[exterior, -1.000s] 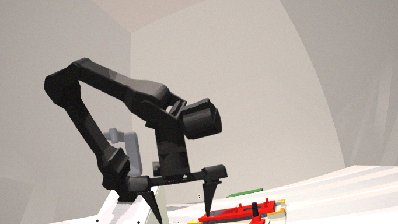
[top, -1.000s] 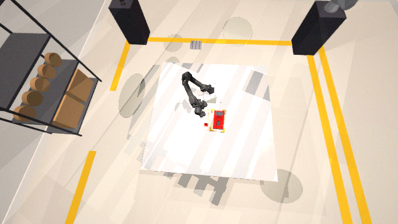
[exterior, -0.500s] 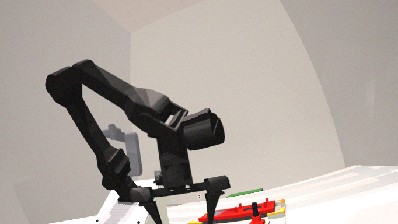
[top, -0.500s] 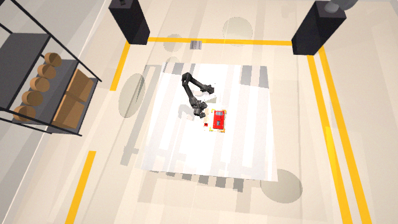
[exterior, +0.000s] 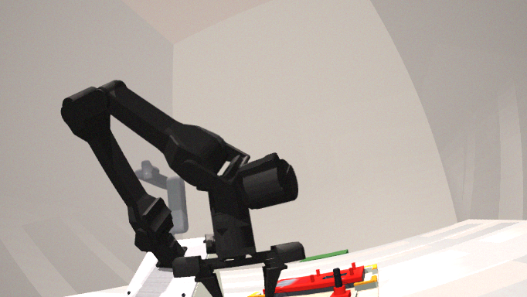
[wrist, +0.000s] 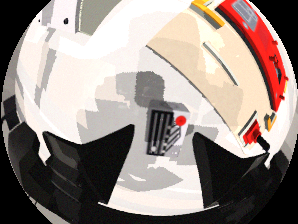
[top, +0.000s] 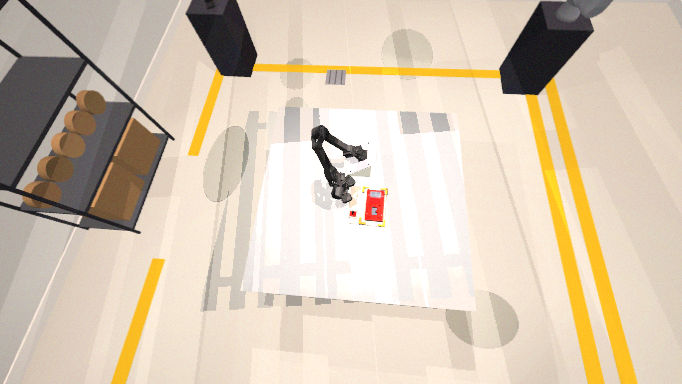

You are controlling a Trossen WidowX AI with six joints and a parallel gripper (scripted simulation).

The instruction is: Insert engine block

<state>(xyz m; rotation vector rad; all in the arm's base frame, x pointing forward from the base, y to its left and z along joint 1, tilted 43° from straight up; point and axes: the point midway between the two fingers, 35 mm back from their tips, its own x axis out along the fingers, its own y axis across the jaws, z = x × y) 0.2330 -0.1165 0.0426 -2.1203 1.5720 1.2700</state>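
My gripper tip is now 1 cm past the grey engine block and 1 cm above it.
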